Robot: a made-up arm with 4 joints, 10 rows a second.
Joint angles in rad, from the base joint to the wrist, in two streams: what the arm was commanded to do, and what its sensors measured. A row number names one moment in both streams.
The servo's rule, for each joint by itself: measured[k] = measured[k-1] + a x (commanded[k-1-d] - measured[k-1]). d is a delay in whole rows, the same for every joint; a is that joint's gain. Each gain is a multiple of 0.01, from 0.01 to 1. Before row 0 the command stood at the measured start. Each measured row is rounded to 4 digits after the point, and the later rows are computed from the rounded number. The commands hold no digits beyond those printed.
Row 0, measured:
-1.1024 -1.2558 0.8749 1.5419
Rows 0 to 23, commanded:
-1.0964 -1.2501 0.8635 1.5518
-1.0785 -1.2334 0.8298 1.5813
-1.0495 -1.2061 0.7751 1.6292
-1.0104 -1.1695 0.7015 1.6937
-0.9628 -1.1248 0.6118 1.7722
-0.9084 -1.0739 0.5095 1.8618
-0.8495 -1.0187 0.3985 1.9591
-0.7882 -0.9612 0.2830 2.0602
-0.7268 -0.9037 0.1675 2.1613
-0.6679 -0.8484 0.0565 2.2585
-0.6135 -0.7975 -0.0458 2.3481
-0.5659 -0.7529 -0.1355 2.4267
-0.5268 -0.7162 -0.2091 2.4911
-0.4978 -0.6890 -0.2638 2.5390
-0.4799 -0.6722 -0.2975 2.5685
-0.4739 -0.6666 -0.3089 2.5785
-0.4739 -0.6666 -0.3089 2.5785
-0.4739 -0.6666 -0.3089 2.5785
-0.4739 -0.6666 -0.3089 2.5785
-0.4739 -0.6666 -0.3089 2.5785
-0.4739 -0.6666 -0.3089 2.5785
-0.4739 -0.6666 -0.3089 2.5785
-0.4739 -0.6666 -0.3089 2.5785
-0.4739 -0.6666 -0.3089 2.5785
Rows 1 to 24, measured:
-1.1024 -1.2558 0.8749 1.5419
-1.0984 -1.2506 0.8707 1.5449
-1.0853 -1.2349 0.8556 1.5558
-1.0617 -1.2087 0.8258 1.5778
-1.0278 -1.1730 0.7798 1.6126
-0.9849 -1.1291 0.7176 1.6605
-0.9344 -1.0789 0.6406 1.7209
-0.8784 -1.0241 0.5510 1.7924
-0.8189 -0.9669 0.4518 1.8727
-0.7581 -0.9094 0.3466 1.9593
-0.6986 -0.8539 0.2393 2.0491
-0.6424 -0.8026 0.1338 2.1388
-0.5919 -0.7574 0.0342 2.2252
-0.5489 -0.7199 -0.0558 2.3050
-0.5152 -0.6918 -0.1328 2.3752
-0.4919 -0.6740 -0.1937 2.4332
-0.4800 -0.6673 -0.2363 2.4768
-0.4760 -0.6667 -0.2632 2.5073
-0.4746 -0.6666 -0.2801 2.5287
-0.4741 -0.6666 -0.2908 2.5436
-0.4740 -0.6666 -0.2975 2.5541
-0.4739 -0.6666 -0.3017 2.5614
-0.4739 -0.6666 -0.3044 2.5665
-0.4739 -0.6666 -0.3061 2.5701
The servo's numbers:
d 1
a 0.66 0.91 0.37 0.30

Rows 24 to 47, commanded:
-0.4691 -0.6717 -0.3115 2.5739
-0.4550 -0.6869 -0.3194 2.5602
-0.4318 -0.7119 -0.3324 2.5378
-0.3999 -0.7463 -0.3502 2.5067
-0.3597 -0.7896 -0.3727 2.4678
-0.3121 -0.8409 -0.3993 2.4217
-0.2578 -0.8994 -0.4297 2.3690
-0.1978 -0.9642 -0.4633 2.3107
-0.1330 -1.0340 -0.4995 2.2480
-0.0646 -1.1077 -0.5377 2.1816
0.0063 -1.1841 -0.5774 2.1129
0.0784 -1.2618 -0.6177 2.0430
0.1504 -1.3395 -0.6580 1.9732
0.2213 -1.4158 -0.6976 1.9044
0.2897 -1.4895 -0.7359 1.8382
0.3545 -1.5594 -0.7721 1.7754
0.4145 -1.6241 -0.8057 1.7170
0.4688 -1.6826 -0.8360 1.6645
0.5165 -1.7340 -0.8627 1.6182
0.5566 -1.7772 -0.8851 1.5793
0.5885 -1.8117 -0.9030 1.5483
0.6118 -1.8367 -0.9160 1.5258
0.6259 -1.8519 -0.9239 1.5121
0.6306 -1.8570 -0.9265 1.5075
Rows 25 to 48, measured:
-0.4739 -0.6666 -0.3071 2.5726
-0.4707 -0.6712 -0.3087 2.5730
-0.4603 -0.6855 -0.3127 2.5692
-0.4415 -0.7095 -0.3200 2.5598
-0.4140 -0.7430 -0.3312 2.5439
-0.3782 -0.7854 -0.3466 2.5211
-0.3346 -0.8359 -0.3661 2.4913
-0.2839 -0.8937 -0.3896 2.4546
-0.2271 -0.9579 -0.4169 2.4114
-0.1650 -1.0272 -0.4475 2.3624
-0.0987 -1.1005 -0.4809 2.3082
-0.0294 -1.1766 -0.5166 2.2496
0.0417 -1.2541 -0.5540 2.1876
0.1134 -1.3318 -0.5925 2.1233
0.1846 -1.4082 -0.6314 2.0576
0.2540 -1.4822 -0.6701 1.9918
0.3203 -1.5525 -0.7078 1.9269
0.3825 -1.6177 -0.7440 1.8639
0.4395 -1.6768 -0.7780 1.8041
0.4903 -1.7289 -0.8093 1.7483
0.5341 -1.7729 -0.8373 1.6976
0.5700 -1.8082 -0.8616 1.6528
0.5976 -1.8341 -0.8817 1.6147
0.6163 -1.8503 -0.8973 1.5839

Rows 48 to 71, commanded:
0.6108 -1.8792 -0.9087 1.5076
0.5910 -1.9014 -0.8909 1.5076
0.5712 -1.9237 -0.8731 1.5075
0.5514 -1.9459 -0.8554 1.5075
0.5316 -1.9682 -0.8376 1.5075
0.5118 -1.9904 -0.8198 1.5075
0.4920 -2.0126 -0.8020 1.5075
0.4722 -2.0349 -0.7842 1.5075
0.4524 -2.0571 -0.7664 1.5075
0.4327 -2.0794 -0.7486 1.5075
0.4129 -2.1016 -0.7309 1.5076
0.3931 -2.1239 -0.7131 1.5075
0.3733 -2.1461 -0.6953 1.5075
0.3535 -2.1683 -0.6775 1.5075
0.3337 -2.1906 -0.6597 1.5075
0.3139 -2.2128 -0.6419 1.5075
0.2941 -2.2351 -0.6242 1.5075
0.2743 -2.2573 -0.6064 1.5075
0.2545 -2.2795 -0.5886 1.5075
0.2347 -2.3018 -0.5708 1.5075
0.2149 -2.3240 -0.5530 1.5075
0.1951 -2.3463 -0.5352 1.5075
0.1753 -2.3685 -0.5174 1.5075
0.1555 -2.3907 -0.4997 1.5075
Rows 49 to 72, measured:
0.6257 -1.8564 -0.9081 1.5610
0.6159 -1.8771 -0.9083 1.5450
0.5995 -1.8992 -0.9019 1.5338
0.5808 -1.9215 -0.8912 1.5259
0.5614 -1.9437 -0.8780 1.5204
0.5417 -1.9660 -0.8631 1.5165
0.5220 -1.9882 -0.8471 1.5138
0.5022 -2.0104 -0.8304 1.5119
0.4824 -2.0327 -0.8133 1.5106
0.4626 -2.0549 -0.7959 1.5097
0.4429 -2.0772 -0.7784 1.5090
0.4231 -2.0994 -0.7608 1.5086
0.4033 -2.1217 -0.7432 1.5083
0.3835 -2.1439 -0.7255 1.5081
0.3637 -2.1661 -0.7077 1.5079
0.3439 -2.1884 -0.6899 1.5078
0.3241 -2.2106 -0.6721 1.5077
0.3043 -2.2329 -0.6544 1.5076
0.2845 -2.2551 -0.6366 1.5076
0.2647 -2.2773 -0.6188 1.5076
0.2449 -2.2996 -0.6010 1.5076
0.2251 -2.3218 -0.5832 1.5076
0.2053 -2.3441 -0.5654 1.5076
0.1855 -2.3663 -0.5476 1.5076

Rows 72 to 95, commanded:
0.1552 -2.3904 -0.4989 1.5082
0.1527 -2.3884 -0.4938 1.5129
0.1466 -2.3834 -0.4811 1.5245
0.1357 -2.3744 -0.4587 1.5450
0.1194 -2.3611 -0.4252 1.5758
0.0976 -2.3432 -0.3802 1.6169
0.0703 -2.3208 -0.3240 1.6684
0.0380 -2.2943 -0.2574 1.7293
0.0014 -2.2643 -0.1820 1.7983
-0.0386 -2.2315 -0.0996 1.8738
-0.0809 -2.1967 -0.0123 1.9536
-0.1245 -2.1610 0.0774 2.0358
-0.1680 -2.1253 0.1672 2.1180
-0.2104 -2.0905 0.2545 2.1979
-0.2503 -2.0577 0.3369 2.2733
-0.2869 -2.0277 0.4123 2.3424
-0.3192 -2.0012 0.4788 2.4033
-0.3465 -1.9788 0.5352 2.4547
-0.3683 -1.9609 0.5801 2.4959
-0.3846 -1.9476 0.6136 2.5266
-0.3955 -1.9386 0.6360 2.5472
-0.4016 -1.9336 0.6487 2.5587
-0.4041 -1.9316 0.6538 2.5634
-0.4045 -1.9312 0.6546 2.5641
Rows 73 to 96, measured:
0.1657 -2.3885 -0.5299 1.5076
0.1588 -2.3902 -0.5184 1.5078
0.1548 -2.3886 -0.5093 1.5093
0.1494 -2.3839 -0.4989 1.5139
0.1404 -2.3753 -0.4840 1.5232
0.1265 -2.3624 -0.4622 1.5390
0.1074 -2.3449 -0.4319 1.5624
0.0829 -2.3230 -0.3920 1.5942
0.0533 -2.2969 -0.3422 1.6347
0.0190 -2.2672 -0.2829 1.6838
-0.0190 -2.2347 -0.2151 1.7408
-0.0599 -2.2001 -0.1401 1.8046
-0.1025 -2.1645 -0.0596 1.8740
-0.1457 -2.1288 0.0243 1.9472
-0.1884 -2.0939 0.1095 2.0224
-0.2293 -2.0610 0.1936 2.0977
-0.2673 -2.0307 0.2745 2.1711
-0.3016 -2.0039 0.3501 2.2408
-0.3312 -1.9811 0.4186 2.3050
-0.3557 -1.9627 0.4784 2.3623
-0.3748 -1.9490 0.5284 2.4116
-0.3885 -1.9395 0.5682 2.4523
-0.3971 -1.9341 0.5980 2.4842
-0.4017 -1.9318 0.6186 2.5080

